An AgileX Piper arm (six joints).
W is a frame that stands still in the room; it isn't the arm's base.
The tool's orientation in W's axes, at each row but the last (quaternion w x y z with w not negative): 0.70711, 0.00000, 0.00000, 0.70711; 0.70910, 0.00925, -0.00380, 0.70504; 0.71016, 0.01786, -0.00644, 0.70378; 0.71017, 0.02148, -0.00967, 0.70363; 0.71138, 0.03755, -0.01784, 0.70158; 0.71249, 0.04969, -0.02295, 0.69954; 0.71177, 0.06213, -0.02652, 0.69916; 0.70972, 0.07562, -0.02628, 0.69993; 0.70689, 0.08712, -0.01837, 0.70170; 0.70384, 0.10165, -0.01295, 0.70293; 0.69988, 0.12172, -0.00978, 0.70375; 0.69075, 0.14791, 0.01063, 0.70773; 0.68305, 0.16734, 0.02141, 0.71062
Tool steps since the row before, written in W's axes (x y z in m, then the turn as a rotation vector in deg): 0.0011, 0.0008, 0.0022, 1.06, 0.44, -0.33; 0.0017, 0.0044, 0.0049, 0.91, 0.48, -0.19; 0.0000, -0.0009, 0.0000, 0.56, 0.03, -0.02; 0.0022, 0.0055, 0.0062, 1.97, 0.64, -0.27; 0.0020, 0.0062, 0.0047, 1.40, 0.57, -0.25; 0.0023, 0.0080, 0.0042, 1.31, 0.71, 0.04; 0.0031, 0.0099, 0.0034, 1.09, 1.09, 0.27; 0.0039, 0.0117, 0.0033, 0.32, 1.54, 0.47; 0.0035, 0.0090, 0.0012, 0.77, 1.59, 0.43; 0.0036, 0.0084, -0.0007, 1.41, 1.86, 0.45; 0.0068, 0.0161, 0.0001, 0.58, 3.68, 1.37; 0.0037, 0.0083, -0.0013, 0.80, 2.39, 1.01; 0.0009, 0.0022, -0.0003, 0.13, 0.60, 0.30
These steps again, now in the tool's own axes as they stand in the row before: 0.0008, -0.0011, 0.0022, 0.44, -1.06, -0.33; 0.0045, -0.0016, 0.0048, 0.48, -0.91, -0.19; -0.0009, 0.0000, 0.0000, 0.03, -0.56, -0.01; 0.0058, -0.0020, 0.0060, 0.65, -1.97, -0.27; 0.0066, -0.0018, 0.0043, 0.57, -1.40, -0.26; 0.0084, -0.0020, 0.0034, 0.74, -1.30, 0.01; 0.0103, -0.0028, 0.0023, 1.14, -1.06, 0.18; 0.0121, -0.0036, 0.0018, 1.60, -0.27, 0.26; 0.0091, -0.0034, 0.0002, 1.65, -0.72, 0.26; 0.0082, -0.0037, -0.0016, 1.92, -1.36, 0.32; 0.0159, -0.0070, -0.0018, 3.88, -0.43, 0.74; 0.0079, -0.0043, -0.0020, 2.54, -0.67, 0.69; 0.0021, -0.0011, -0.0005, 0.65, -0.09, 0.20
